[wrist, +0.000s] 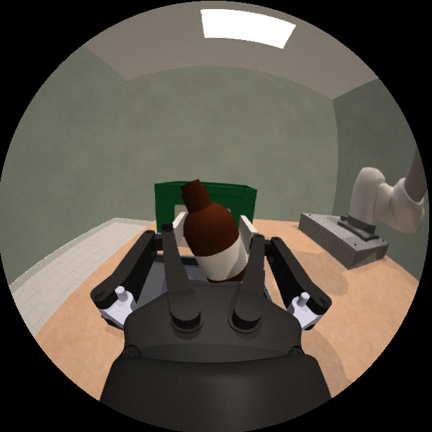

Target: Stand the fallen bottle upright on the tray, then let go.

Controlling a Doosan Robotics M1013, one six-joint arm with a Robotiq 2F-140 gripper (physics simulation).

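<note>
A brown bottle point(212, 229) with a white label is in the middle of the wrist view, its neck pointing up and a little to the left in the picture. My gripper point(212, 222) is shut on the bottle, with one pale fingertip pad on each side of it. The dark grey tray point(152, 281) shows behind and below the bottle, partly hidden by the gripper. The bottle's base is mostly hidden behind the gripper body, so whether it touches the tray cannot be seen.
A green crate point(245, 200) stands beyond the bottle. The robot's grey base block point(330, 240) and white arm point(367, 197) are at the right. The wooden table top point(320, 285) ends at the left, with pale tiled floor point(75, 260) beyond its edge.
</note>
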